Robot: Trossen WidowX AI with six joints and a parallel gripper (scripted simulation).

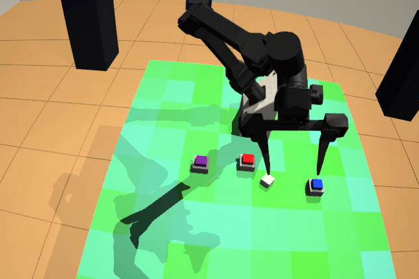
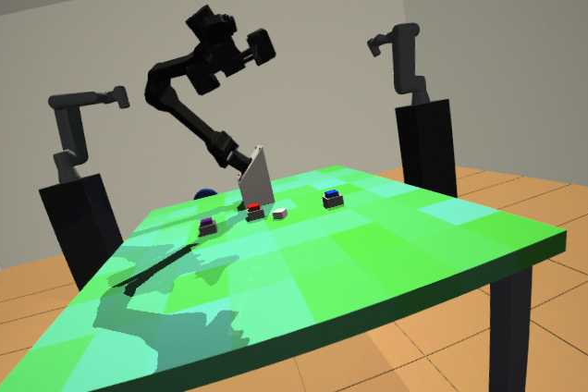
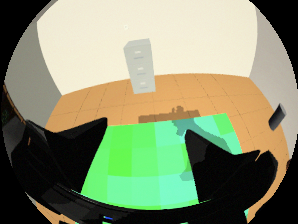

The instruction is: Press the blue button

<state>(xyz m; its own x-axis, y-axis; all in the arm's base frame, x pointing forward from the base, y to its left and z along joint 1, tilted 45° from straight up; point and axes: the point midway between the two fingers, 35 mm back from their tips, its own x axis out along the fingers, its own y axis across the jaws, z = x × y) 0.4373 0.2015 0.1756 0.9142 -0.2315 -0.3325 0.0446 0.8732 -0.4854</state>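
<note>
Now: the blue button 330 mm below my gripper tip, 230 mm behind it and 200 mm to the left of it. Also, from my gripper tip: purple button (330 mm below, 260 mm behind, 170 mm to the right); then red button (330 mm below, 290 mm behind, 30 mm to the right); then white block (360 mm below, 240 mm behind, 40 mm to the left).
</note>
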